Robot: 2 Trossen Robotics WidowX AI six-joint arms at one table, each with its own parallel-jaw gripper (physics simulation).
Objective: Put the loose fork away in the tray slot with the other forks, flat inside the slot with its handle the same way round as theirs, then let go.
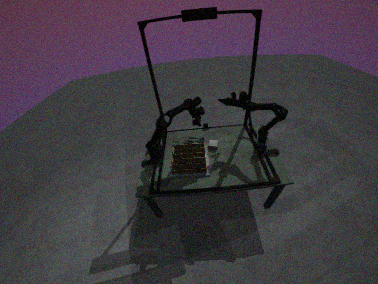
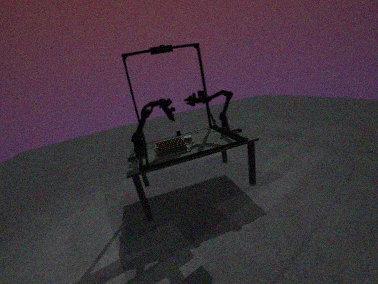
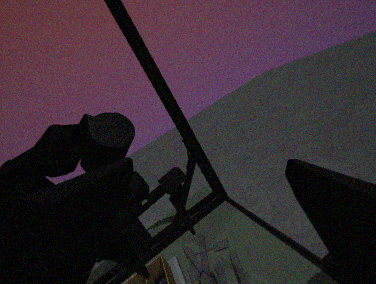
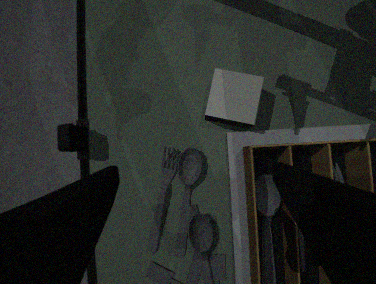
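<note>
The loose fork [image 4: 162, 203] lies flat on the green table top, tines [image 4: 170, 158] toward the white cube, left of the cutlery tray [image 4: 235, 180] [image 1: 207, 162]. Two loose spoons [image 4: 192, 169] [image 4: 204, 234] lie right beside it, one touching its tines. This pile shows as a grey patch [image 1: 192, 139] behind the tray. A spoon [image 4: 268, 197] lies in the tray's nearest slot; the other slots are hidden by my finger. My right gripper [image 1: 197, 122] [image 2: 171, 118] is open and empty, hanging above the pile. My left gripper [image 1: 223, 100] [image 2: 187, 102] is open and empty, held high over the table's back edge.
A white cube [image 4: 235, 97] [image 1: 213, 143] [image 2: 187, 137] stands by the tray's far corner. A small dark block [image 4: 82, 141] [image 1: 205, 125] sits on the table's back rail. A tall black frame [image 1: 149, 65] rises from the table's back corners. The scene is very dim.
</note>
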